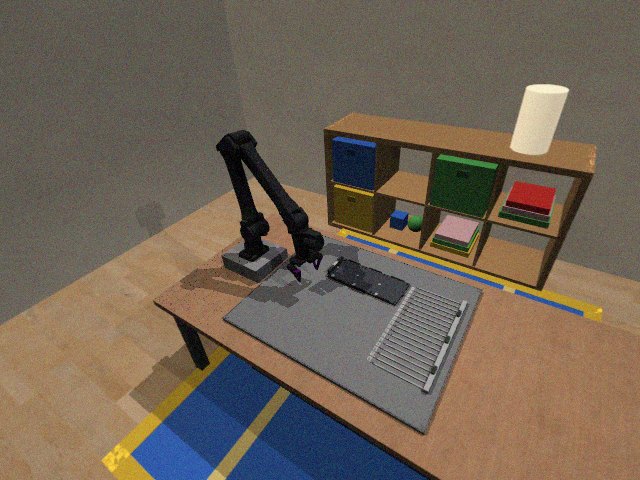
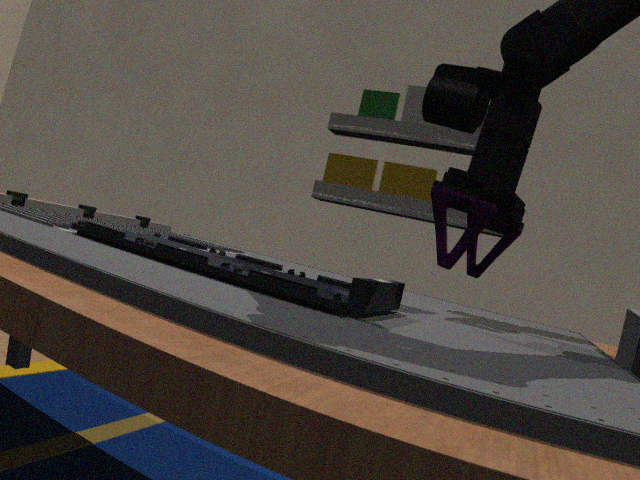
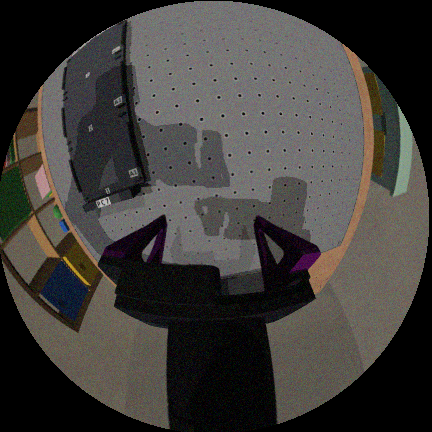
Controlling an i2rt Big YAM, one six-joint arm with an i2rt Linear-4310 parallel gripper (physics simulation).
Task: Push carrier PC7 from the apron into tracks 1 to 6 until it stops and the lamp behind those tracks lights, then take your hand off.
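Frame: origin at the arm's base, x left, y back, z up, level; centimetres.
Where they show: gripper, fingertip midpoint: (image 1: 308, 275) (image 2: 458, 272) (image 3: 210, 219); arm's base, origin of the base link: (image 1: 254, 252).
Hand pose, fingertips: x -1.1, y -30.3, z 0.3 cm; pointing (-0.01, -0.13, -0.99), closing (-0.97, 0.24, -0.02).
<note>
Things, the pixels of their top centre, and the offset from my fingertips. "spot": a spot on its surface instead. Level surfaces: height alone.
- Carrier PC7, middle of its top: (image 2: 230, 242) (image 3: 78, 100) (image 1: 367, 275) dz -2.2, dx +13.6, dy -20.4 cm
- grey perforated board, its level: dz -5.1 cm
- pale bar, surface spot: (image 1: 440, 356) spot: dz -3.6, dx -8.4, dy -57.5 cm
- wooden table, its level: dz -6.4 cm
Carrier PC7 (image 1: 368, 280) (image 2: 206, 262) (image 3: 107, 150) is a long, flat black tray lying on the grey perforated board (image 1: 310, 330) (image 3: 290, 100). Its labelled end faces the arm's side; its far end is close to the back end of the track rails. The tracks, thin pale rails, end at a pale bar (image 1: 440, 356) carrying three small dark blocks (image 1: 459, 313) (image 2: 86, 210); none looks lit. The track numbers are not legible. My gripper (image 1: 307, 273) (image 2: 460, 270) (image 3: 210, 219) is open and empty, above the board beyond the carrier's labelled end, not touching it.
The arm's grey base (image 1: 254, 259) stands at the table's left end. A wooden shelf unit (image 1: 460, 135) with bins stands behind the table. Grey wall shelves (image 2: 382, 130) show behind the gripper. The wooden table (image 1: 522, 372) extends past the board on the right.
</note>
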